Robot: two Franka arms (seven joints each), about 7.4 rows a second.
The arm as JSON. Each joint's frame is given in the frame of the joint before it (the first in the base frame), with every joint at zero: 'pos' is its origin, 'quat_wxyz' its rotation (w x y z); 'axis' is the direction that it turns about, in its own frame. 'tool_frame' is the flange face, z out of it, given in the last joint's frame.
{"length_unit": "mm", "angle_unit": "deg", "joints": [
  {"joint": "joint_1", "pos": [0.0, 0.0, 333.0], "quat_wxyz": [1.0, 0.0, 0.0, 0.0], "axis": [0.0, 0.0, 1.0]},
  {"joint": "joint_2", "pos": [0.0, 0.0, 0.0], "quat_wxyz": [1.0, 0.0, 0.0, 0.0], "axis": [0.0, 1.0, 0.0]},
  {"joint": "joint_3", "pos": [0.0, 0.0, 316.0], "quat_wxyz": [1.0, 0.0, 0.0, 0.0], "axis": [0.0, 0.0, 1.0]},
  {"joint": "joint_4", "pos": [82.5, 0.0, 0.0], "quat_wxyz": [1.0, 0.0, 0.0, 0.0], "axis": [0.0, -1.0, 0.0]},
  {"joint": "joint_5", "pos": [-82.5, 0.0, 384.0], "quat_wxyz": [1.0, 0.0, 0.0, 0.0], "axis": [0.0, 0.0, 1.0]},
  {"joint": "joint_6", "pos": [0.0, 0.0, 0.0], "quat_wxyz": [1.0, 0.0, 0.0, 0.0], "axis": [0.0, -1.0, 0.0]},
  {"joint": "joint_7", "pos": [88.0, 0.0, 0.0], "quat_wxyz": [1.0, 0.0, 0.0, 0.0], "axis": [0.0, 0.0, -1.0]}
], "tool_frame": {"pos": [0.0, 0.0, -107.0], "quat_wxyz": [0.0, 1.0, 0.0, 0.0]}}
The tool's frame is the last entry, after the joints.
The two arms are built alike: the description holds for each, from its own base.
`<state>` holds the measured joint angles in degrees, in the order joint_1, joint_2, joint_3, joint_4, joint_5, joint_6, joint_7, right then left.
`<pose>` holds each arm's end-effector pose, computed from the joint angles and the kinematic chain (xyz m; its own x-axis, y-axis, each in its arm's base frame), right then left.
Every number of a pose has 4 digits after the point.
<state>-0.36 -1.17 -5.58 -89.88 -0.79 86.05 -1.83 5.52 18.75 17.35 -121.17 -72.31 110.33 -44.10</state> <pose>0.5379 -0.0581 0.6307 0.9963 -0.0724 -0.0469 -0.0720 -0.9974 0.0103 0.5341 0.1512 0.2614 -0.2026 0.4927 -0.8463 0.9227 0.3856 0.0036</pose>
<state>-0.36 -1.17 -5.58 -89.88 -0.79 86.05 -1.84 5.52 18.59 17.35 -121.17 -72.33 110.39 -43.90</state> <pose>0.5379 -0.0581 0.6307 0.9963 -0.0722 -0.0469 -0.0718 -0.9974 0.0103 0.5344 0.1514 0.2629 -0.1973 0.4946 -0.8464 0.9230 0.3847 0.0096</pose>
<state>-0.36 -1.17 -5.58 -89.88 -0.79 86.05 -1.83 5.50 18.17 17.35 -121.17 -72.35 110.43 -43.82</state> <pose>0.5379 -0.0581 0.6307 0.9963 -0.0724 -0.0469 -0.0720 -0.9974 0.0103 0.5349 0.1513 0.2669 -0.1899 0.4960 -0.8473 0.9231 0.3842 0.0181</pose>
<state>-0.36 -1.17 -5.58 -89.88 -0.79 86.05 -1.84 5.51 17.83 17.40 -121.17 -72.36 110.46 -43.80</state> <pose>0.5379 -0.0581 0.6307 0.9963 -0.0722 -0.0469 -0.0718 -0.9974 0.0103 0.5352 0.1520 0.2702 -0.1852 0.4969 -0.8478 0.9224 0.3854 0.0243</pose>
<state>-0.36 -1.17 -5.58 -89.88 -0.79 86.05 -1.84 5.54 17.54 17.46 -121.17 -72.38 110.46 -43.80</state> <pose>0.5379 -0.0581 0.6307 0.9963 -0.0722 -0.0469 -0.0718 -0.9974 0.0103 0.5353 0.1529 0.2730 -0.1818 0.4970 -0.8485 0.9216 0.3870 0.0293</pose>
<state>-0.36 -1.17 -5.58 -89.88 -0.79 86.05 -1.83 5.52 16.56 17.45 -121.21 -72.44 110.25 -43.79</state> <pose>0.5379 -0.0581 0.6307 0.9963 -0.0724 -0.0469 -0.0720 -0.9974 0.0103 0.5361 0.1521 0.2822 -0.1666 0.4956 -0.8524 0.9218 0.3852 0.0438</pose>
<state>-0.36 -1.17 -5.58 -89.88 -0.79 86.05 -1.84 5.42 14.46 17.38 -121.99 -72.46 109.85 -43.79</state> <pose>0.5379 -0.0581 0.6307 0.9963 -0.0722 -0.0469 -0.0718 -0.9974 0.0103 0.5337 0.1485 0.2970 -0.1435 0.4900 -0.8598 0.9228 0.3801 0.0626</pose>
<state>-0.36 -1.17 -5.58 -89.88 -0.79 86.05 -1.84 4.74 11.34 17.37 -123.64 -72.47 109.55 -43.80</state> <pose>0.5379 -0.0581 0.6307 0.9963 -0.0722 -0.0469 -0.0718 -0.9974 0.0103 0.5281 0.1388 0.3152 -0.1135 0.4830 -0.8682 0.9258 0.3685 0.0840</pose>
